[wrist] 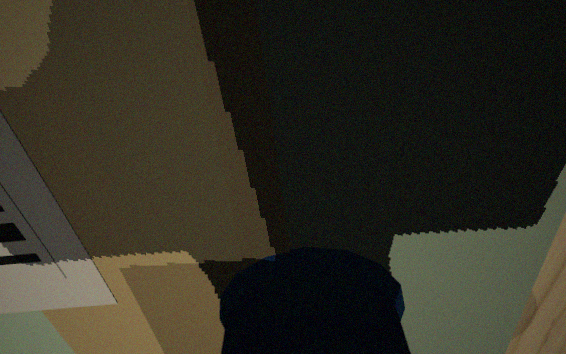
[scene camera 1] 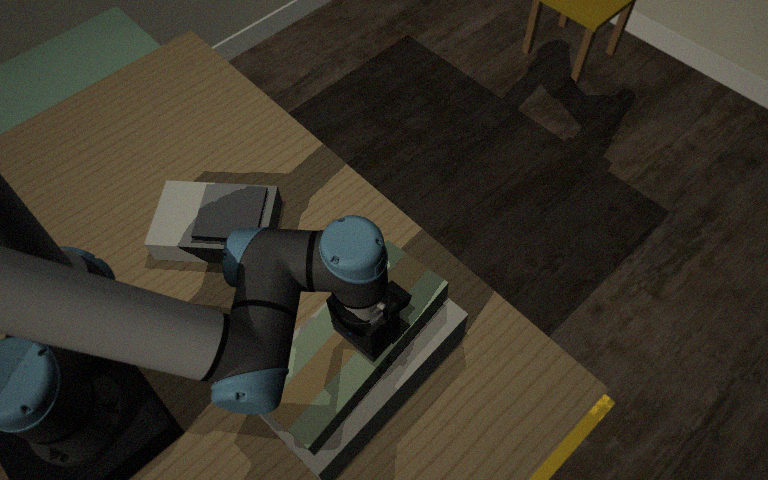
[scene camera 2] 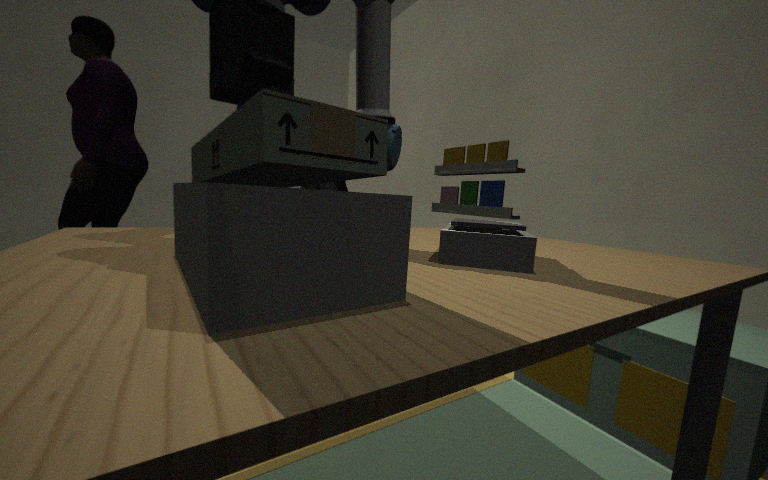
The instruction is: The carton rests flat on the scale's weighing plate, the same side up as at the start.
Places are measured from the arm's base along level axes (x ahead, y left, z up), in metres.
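Pixels of known places: hand at its tool point: [wrist: 309, 266]; arm's base at its link origin: [scene camera 1: 80, 418].
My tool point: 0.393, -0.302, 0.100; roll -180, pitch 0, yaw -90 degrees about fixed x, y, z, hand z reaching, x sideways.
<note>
For each thing: its top centre in the pictures, then the offset to it from my tool point, as dx, dy, dz.
- carton at its top centre: [scene camera 2: 270, 128] [scene camera 1: 351, 331] -0.011, +0.026, +0.022
- grey block at its top centre: [scene camera 2: 269, 188] [scene camera 1: 355, 349] -0.010, +0.027, -0.057
- scale at its top centre: [scene camera 1: 210, 209] [scene camera 2: 486, 220] +0.022, +0.470, -0.097
The carton [scene camera 1: 427, 294] [scene camera 2: 294, 133] [wrist: 450, 280], green with brown tape, hangs a little above the grey block [scene camera 1: 419, 353] [scene camera 2: 305, 254]. A dark gap shows beneath it in scene camera 2, and it looks slightly tilted. Its side arrows point up. My suction gripper [scene camera 1: 373, 348] [scene camera 2: 243, 104] [wrist: 310, 265] is on the carton's top face and holds it; the contact itself is mostly hidden. The scale [scene camera 1: 172, 220] [scene camera 2: 487, 251] stands apart on the table, with its dark grey weighing plate [scene camera 1: 232, 212] [scene camera 2: 487, 224] bare. An arm joint covers one scale corner in scene camera 1.
The wooden table's far edge [scene camera 1: 362, 175] runs beyond the scale and block. Wall shelves [scene camera 2: 475, 166] with small boxes show behind the scale. A person [scene camera 2: 107, 124] stands in the background at left. A yellow stool [scene camera 1: 591, 11] stands on the floor.
</note>
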